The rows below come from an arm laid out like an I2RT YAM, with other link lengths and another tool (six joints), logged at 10 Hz.
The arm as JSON. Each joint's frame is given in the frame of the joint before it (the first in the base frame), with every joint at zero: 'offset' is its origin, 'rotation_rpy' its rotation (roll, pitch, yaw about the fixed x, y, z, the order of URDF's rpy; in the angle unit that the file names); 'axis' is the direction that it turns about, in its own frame. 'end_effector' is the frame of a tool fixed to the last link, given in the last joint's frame.
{
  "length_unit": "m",
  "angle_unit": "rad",
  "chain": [
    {
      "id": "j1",
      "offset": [
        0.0,
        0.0,
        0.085
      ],
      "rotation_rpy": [
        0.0,
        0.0,
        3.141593
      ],
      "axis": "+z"
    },
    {
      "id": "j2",
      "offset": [
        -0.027,
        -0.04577,
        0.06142
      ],
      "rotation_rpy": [
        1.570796,
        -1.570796,
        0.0
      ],
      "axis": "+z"
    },
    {
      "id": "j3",
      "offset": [
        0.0,
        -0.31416,
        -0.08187
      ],
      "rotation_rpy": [
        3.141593,
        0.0,
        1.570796
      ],
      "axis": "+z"
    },
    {
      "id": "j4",
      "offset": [
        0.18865,
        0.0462,
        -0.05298
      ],
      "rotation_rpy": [
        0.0,
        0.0,
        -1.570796
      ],
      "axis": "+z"
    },
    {
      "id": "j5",
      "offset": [
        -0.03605,
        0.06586,
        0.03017
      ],
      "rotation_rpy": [
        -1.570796,
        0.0,
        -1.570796
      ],
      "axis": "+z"
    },
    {
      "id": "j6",
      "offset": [
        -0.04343,
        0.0,
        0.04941
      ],
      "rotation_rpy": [
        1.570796,
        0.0,
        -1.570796
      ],
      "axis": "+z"
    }
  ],
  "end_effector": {
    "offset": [
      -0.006,
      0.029,
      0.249
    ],
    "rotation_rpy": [
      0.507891,
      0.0,
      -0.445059
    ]
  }
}
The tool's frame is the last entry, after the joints.
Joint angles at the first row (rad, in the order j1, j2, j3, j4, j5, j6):
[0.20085, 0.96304, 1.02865, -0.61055, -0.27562, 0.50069]
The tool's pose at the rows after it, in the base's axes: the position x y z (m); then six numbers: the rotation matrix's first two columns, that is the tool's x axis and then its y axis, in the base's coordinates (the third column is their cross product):
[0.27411 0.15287 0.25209 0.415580 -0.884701 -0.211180 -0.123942 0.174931 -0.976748]
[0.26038 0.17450 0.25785 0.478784 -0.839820 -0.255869 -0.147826 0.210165 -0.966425]
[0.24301 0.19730 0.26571 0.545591 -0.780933 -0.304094 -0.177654 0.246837 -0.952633]
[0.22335 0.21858 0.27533 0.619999 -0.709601 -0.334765 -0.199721 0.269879 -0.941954]
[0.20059 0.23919 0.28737 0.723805 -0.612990 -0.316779 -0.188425 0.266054 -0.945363]
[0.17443 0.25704 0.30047 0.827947 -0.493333 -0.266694 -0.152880 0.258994 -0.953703]
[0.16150 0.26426 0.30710 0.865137 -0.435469 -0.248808 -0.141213 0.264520 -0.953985]
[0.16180 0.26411 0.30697 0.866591 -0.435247 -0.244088 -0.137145 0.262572 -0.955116]
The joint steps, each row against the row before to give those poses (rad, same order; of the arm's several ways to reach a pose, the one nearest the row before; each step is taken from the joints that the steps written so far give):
[0.00003, -0.00192, -0.00002, -0.01944, -0.03774, 0.00001]
[-0.00007, -0.00001, 0.00001, -0.00003, -0.08970, -0.00004]
[0.00010, 0.00001, 0.00000, 0.00003, -0.10139, -0.00032]
[-0.00005, -0.00038, -0.00001, 0.00153, -0.10571, -0.01948]
[0.00191, 0.00038, 0.00003, 0.00760, -0.11750, -0.07401]
[-0.00002, 0.00002, -0.00003, 0.00500, -0.12665, -0.10568]
[0.00003, 0.00000, 0.00002, 0.00153, -0.05911, -0.03964]
[-0.00006, 0.00000, 0.00000, 0.00034, 0.00071, -0.00463]

